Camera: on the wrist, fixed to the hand. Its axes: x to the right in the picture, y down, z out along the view.
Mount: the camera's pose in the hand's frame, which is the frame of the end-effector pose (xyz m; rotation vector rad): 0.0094 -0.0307 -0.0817 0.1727 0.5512 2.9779
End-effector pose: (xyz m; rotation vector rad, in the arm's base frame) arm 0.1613 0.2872 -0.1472 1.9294 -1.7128 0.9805
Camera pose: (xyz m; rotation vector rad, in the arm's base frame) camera 0.1709 0.3423 -0.0795 1.6595 1.7647 -0.9857
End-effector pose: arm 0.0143 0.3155 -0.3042 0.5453 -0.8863 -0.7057
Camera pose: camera 0.0771 0.2998 -0.3635 -0.7160 -0.3607 2.1099
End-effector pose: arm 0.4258 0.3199 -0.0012 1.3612 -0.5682 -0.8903
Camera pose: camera 0.4897 0.3609 -0.0453 -0.2612 -1.2602 1.8463
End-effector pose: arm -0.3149 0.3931 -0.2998 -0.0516 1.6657 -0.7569
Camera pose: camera -0.4016 0.4014 -0.2892 2.2073 0.4218 1.4756
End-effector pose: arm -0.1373 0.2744 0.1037 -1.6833 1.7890 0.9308
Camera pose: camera -0.1005 0.2058 0.1443 -1.4236 -1.7876 -0.2980
